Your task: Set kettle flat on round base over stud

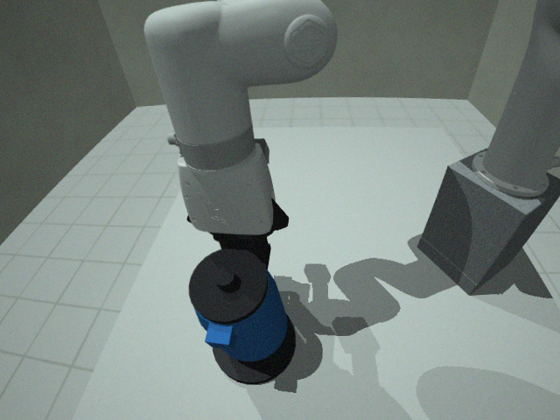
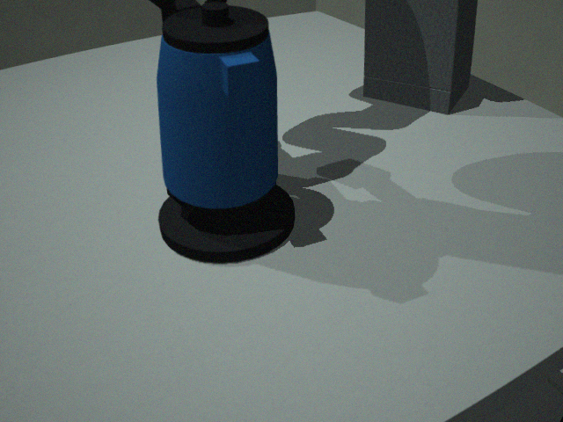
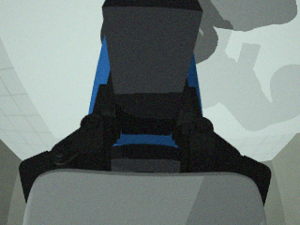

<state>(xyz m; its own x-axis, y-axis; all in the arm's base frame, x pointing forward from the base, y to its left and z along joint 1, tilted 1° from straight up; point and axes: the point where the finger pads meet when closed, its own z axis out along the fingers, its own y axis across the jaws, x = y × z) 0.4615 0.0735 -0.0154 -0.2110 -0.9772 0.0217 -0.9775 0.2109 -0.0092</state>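
Now: the blue kettle 6 cm below my hand, 3 cm to the left of it and 1 cm ahead of it. The rest, counted from my hand: round black base 20 cm below, 6 cm to the left, 1 cm ahead.
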